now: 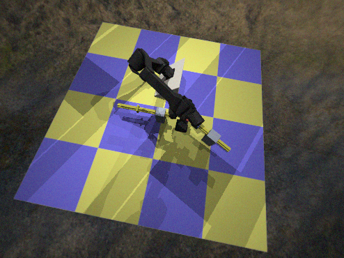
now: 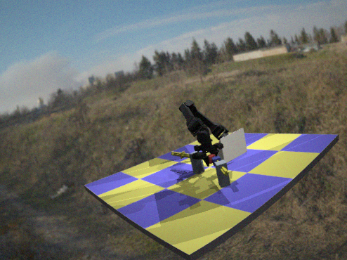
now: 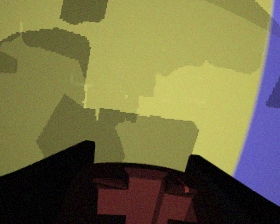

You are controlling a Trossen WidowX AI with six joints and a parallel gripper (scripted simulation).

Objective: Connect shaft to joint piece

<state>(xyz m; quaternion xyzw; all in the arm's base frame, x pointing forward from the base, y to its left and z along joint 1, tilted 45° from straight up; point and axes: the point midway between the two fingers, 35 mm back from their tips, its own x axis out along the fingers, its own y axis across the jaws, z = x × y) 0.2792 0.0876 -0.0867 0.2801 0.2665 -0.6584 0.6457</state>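
Right now the red joint piece is 4 cm above my gripper tip and 2 cm to the left of it.
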